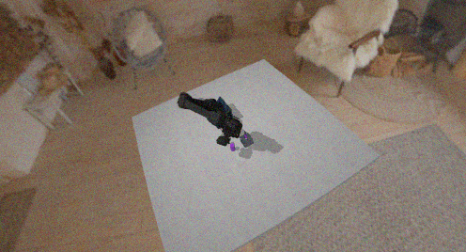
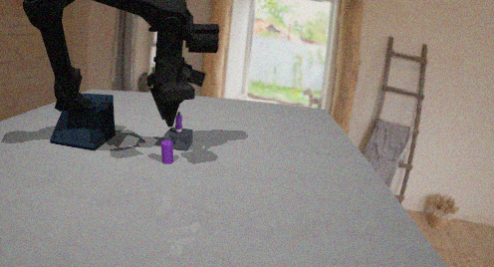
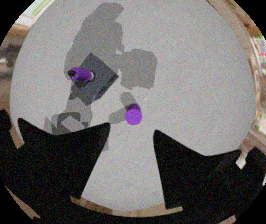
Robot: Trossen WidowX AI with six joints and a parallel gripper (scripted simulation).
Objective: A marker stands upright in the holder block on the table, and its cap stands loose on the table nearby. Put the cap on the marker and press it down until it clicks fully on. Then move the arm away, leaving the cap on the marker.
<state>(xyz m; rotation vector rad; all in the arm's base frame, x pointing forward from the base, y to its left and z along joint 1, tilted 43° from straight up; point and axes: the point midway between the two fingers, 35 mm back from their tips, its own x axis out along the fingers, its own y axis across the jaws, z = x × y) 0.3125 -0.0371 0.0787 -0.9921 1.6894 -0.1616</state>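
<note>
Right now the purple cap is 7 cm below my gripper tip. Round my gripper tip: purple marker: 10 cm to the left, 3 cm below; holder block: 10 cm to the left, 8 cm below.
</note>
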